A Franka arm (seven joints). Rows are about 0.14 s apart.
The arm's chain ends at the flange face. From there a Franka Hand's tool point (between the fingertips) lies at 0.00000 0.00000 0.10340 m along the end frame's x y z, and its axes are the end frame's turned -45 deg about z.
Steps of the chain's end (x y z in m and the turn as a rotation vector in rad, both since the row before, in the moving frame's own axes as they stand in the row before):
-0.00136 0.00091 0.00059 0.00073 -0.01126 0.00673
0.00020 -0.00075 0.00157 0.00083 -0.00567 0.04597
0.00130 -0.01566 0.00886 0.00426 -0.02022 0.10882
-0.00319 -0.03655 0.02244 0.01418 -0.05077 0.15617
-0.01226 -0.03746 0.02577 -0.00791 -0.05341 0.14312
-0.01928 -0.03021 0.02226 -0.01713 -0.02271 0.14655
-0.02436 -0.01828 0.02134 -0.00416 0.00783 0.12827
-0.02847 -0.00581 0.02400 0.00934 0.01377 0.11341
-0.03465 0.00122 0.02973 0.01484 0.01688 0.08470
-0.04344 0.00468 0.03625 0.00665 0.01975 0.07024
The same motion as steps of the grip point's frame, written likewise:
-0.00237 -0.00120 0.00058 0.00848 -0.00745 0.00673
0.00033 -0.00087 0.00157 0.00460 -0.00342 0.04597
0.01093 -0.01200 0.00884 0.01731 -0.01129 0.10882
0.02130 -0.03304 0.02230 0.04593 -0.02587 0.15617
0.01359 -0.03879 0.02562 0.03217 -0.04336 0.14312
0.00486 -0.03561 0.02222 0.00395 -0.02817 0.14655
-0.00409 -0.02926 0.02134 -0.00848 0.00260 0.12827
-0.01436 -0.02382 0.02399 -0.00313 0.01634 0.11341
-0.02305 -0.02339 0.02970 -0.00144 0.02243 0.08470
-0.03213 -0.02638 0.03623 -0.00926 0.01867 0.07024

